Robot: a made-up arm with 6 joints.
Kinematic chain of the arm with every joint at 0, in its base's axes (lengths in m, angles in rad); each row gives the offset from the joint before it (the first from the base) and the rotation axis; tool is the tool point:
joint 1: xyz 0 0 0.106 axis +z
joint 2: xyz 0 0.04 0 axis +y
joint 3: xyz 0 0 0.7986 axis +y
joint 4: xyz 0 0 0.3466 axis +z
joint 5: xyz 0 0 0 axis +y
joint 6: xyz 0 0 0.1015 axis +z
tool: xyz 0 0 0
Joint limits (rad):
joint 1: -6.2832..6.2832
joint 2: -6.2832..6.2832
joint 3: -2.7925..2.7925
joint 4: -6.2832..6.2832
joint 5: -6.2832..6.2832
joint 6: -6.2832..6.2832
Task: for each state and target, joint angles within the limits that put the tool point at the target. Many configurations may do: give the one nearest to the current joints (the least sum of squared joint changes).
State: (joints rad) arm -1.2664 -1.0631 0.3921 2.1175 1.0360 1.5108
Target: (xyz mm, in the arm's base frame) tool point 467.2 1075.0 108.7
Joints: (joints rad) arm -1.8732 -1.6531 0.3919 2.0765 1.3106 1.5108
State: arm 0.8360 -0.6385 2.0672 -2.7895 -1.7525 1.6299
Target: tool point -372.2 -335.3 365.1
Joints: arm 0.8797 -1.4266 2.2618 -2.7921 -1.8836 1.6299
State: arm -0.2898 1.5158 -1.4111 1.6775 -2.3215 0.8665
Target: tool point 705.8 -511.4 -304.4
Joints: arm -0.5873 2.2697 -1.1260 1.7484 -2.2987 0.8665
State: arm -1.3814 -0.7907 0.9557 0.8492 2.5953 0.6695
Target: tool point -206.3 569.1 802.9
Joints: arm -1.0975 -0.9804 1.0944 0.8157 2.6357 0.6695
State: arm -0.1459 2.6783 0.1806 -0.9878 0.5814 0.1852
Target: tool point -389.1 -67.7 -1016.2
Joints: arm 0.1414 3.3015 0.4345 -0.9831 0.6662 0.1852
